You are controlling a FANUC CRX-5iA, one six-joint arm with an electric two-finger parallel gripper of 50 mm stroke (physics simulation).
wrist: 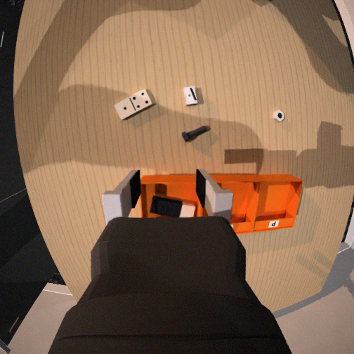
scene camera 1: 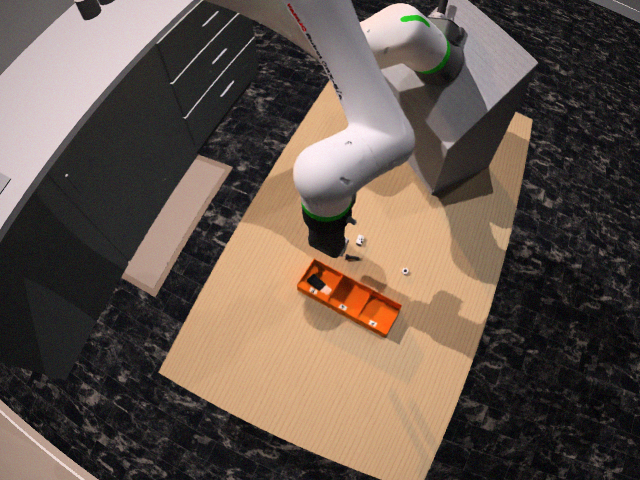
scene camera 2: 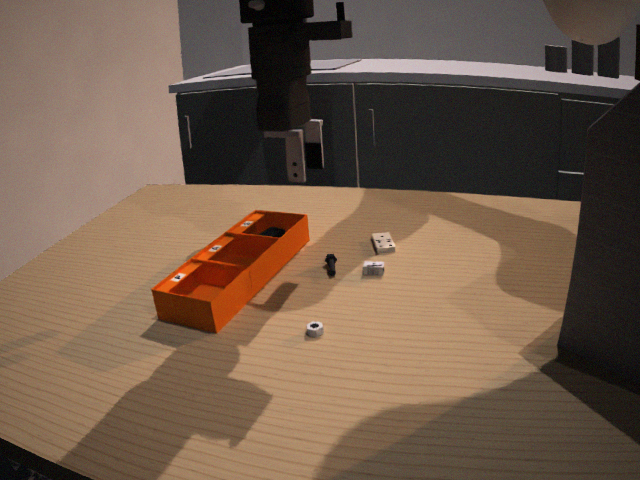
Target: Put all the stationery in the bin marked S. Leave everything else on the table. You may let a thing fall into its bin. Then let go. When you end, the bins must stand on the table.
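Where they show: gripper, between the fingertips: (scene camera 2: 306, 174); arm's base, origin of its link: (scene camera 1: 438, 60).
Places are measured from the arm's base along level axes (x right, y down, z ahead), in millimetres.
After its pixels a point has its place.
A black-sleeved eraser with a pale end (scene camera 1: 316, 281) @[x 138, y 304, z 577 mm] (scene camera 2: 272, 231) @[x 145, y 305, z 574 mm] (wrist: 167, 206) lies in one end compartment of the orange three-part bin (scene camera 1: 356, 314) @[x 15, y 290, z 629 mm] (scene camera 2: 263, 281) @[x 25, y 319, z 552 mm] (wrist: 277, 178). The bin stands on the table; that compartment's label is too small to read surely. A small metal pencil sharpener (scene camera 1: 360, 240) @[x 70, y 313, z 428 mm] (scene camera 2: 373, 268) @[x 65, y 316, z 424 mm] (wrist: 190, 95) lies on the table beside the bin. My gripper (scene camera 2: 306, 173) @[x 120, y 214, z 512 mm] (wrist: 167, 180) is open and empty, above the eraser's compartment and clear of the bin. Its fingertips are mostly hidden in scene camera 1.
A black bolt (scene camera 1: 353, 257) @[x 72, y 316, z 478 mm] (scene camera 2: 330, 263) @[x 74, y 315, z 479 mm] (wrist: 195, 133) lies between bin and sharpener. A white domino (scene camera 2: 383, 242) @[x 146, y 318, z 420 mm] (wrist: 134, 104) lies near the sharpener. A hex nut (scene camera 1: 405, 271) @[x -69, y 316, z 471 mm] (scene camera 2: 314, 329) @[x -74, y 316, z 468 mm] (wrist: 278, 116) lies farther along the bin's side. The robot's grey pedestal (scene camera 1: 465, 149) @[x -130, y 141, z 160 mm] stands at the table's other end.
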